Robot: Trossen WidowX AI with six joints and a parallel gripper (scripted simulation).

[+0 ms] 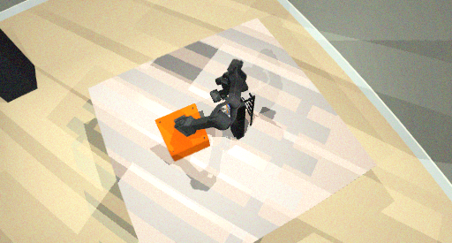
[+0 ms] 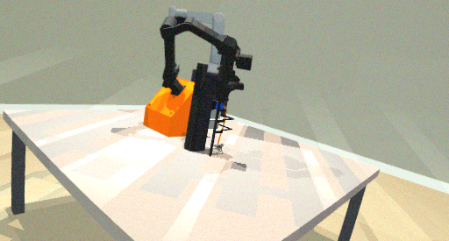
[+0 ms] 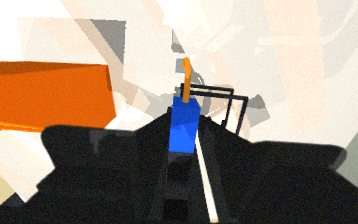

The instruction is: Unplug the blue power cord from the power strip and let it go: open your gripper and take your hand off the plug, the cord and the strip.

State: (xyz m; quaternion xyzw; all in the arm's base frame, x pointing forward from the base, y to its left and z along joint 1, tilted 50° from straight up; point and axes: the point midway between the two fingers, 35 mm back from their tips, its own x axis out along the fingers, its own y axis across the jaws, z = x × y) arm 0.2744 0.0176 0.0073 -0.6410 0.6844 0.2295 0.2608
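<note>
Right now my gripper tip is 3 cm to the left of the blue plug.
</note>
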